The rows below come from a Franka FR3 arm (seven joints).
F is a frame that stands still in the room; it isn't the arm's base.
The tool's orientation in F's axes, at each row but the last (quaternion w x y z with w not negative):
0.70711, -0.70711, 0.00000, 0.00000
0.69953, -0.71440, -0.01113, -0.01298
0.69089, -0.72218, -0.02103, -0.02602
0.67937, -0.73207, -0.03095, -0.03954
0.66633, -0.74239, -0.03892, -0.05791
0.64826, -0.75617, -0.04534, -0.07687
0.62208, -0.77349, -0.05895, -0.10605
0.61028, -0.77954, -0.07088, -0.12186
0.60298, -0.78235, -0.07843, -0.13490
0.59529, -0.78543, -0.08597, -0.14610
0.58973, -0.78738, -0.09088, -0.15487
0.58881, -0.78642, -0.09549, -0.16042
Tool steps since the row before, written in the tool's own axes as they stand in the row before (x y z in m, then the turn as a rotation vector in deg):
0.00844, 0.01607, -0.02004, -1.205, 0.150, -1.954
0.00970, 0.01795, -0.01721, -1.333, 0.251, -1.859
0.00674, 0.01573, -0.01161, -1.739, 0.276, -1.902
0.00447, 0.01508, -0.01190, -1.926, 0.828, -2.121
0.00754, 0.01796, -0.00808, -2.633, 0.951, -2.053
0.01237, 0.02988, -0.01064, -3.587, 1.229, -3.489
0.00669, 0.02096, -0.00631, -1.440, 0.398, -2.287
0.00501, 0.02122, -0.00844, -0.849, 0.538, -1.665
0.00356, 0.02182, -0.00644, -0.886, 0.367, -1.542
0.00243, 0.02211, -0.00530, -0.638, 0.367, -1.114
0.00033, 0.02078, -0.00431, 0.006, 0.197, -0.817
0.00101, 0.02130, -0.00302, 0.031, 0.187, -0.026
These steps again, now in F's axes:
0.00844, -0.02004, -0.01607, -1.205, -1.954, -0.150
0.01025, -0.01761, -0.01724, -1.329, -1.861, -0.257
0.00767, -0.01234, -0.01472, -1.733, -1.903, -0.307
0.00575, -0.01303, -0.01364, -1.868, -2.161, -0.858
0.00961, -0.01013, -0.01580, -2.549, -2.093, -1.083
0.01659, -0.01553, -0.02535, -3.524, -3.524, -1.309
0.01060, -0.01102, -0.01704, -1.516, -2.258, -0.254
0.00944, -0.01357, -0.01654, -0.848, -1.712, -0.362
0.00886, -0.01204, -0.01751, -0.918, -1.548, -0.245
0.00845, -0.01130, -0.01800, -0.630, -1.146, -0.269
0.00649, -0.01012, -0.01749, -0.042, -0.839, 0.034
0.00774, -0.00907, -0.01793, 0.089, -0.080, -0.150

